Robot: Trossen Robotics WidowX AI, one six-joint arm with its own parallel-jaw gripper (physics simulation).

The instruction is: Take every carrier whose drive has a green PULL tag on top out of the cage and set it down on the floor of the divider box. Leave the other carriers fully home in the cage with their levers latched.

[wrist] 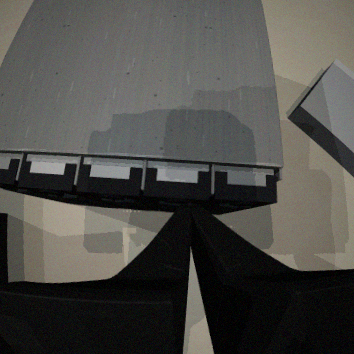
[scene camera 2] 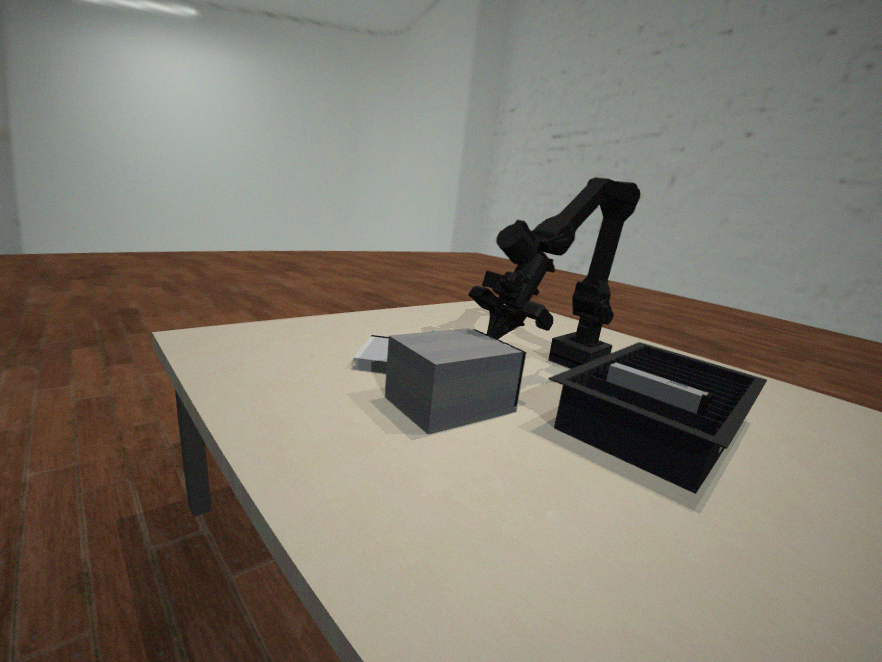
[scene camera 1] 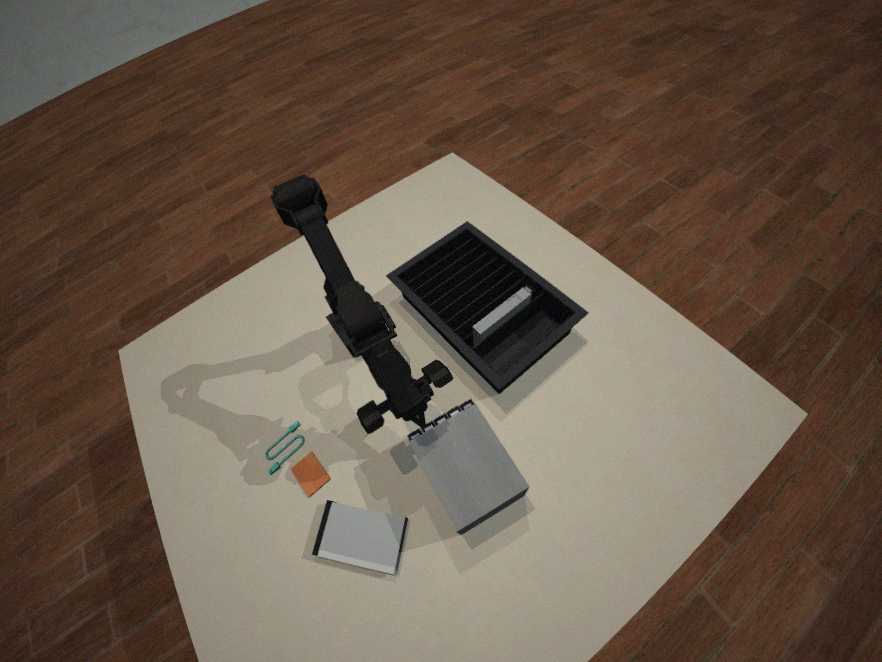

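Pixels of known places: gripper, fingertip midpoint: [wrist: 188,211] [scene camera 1: 423,426]; arm's base at its link origin: [scene camera 2: 586,341].
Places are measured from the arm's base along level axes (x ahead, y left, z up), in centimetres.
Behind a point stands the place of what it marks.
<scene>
The grey cage [scene camera 1: 470,470] {x 48.6, y 0.9, z 5.9 cm} [scene camera 2: 452,350] {x 50.2, y 3.7, z 5.8 cm} [wrist: 150,75] {x 42.3, y 0.2, z 5.8 cm} stands on the table. Several dark carrier fronts with pale labels line its open side in the wrist view, among them a carrier [wrist: 177,189] {x 36.8, y -0.8, z 5.5 cm} near my fingertips and the end carrier [wrist: 245,194] {x 36.5, y -3.7, z 5.5 cm} at the right. Their levers are too dark to judge, and no green tag shows. My gripper [scene camera 1: 424,426] {x 36.0, y -1.4, z 3.8 cm} [scene camera 2: 493,336] {x 36.0, y -1.4, z 3.8 cm} [wrist: 188,211] {x 36.0, y -1.4, z 3.8 cm} is shut and empty, its tips at the cage's carrier side; contact cannot be told. A grey carrier [scene camera 1: 502,314] {x 25.7, y 26.8, z 4.9 cm} [scene camera 2: 659,389] {x 25.9, y 29.0, z 3.7 cm} stands on edge in the dark divider box [scene camera 1: 578,313] {x 35.3, y 41.1, z 3.1 cm} [scene camera 2: 719,437] {x 34.4, y 41.3, z 3.2 cm}.
A flat light-grey block [scene camera 1: 363,538] {x 45.4, y -23.3, z -3.3 cm} [scene camera 2: 371,351] {x 48.7, y -23.2, z -3.4 cm} [wrist: 332,107] {x 46.7, y -18.4, z -3.4 cm} with dark ends lies on the table beside the cage. An orange square [scene camera 1: 310,473] {x 26.8, y -27.5, z -5.6 cm} and a teal cable [scene camera 1: 294,427] {x 14.8, y -26.3, z -5.4 cm} lie near it. The divider box has thin slot walls and a raised rim.
</scene>
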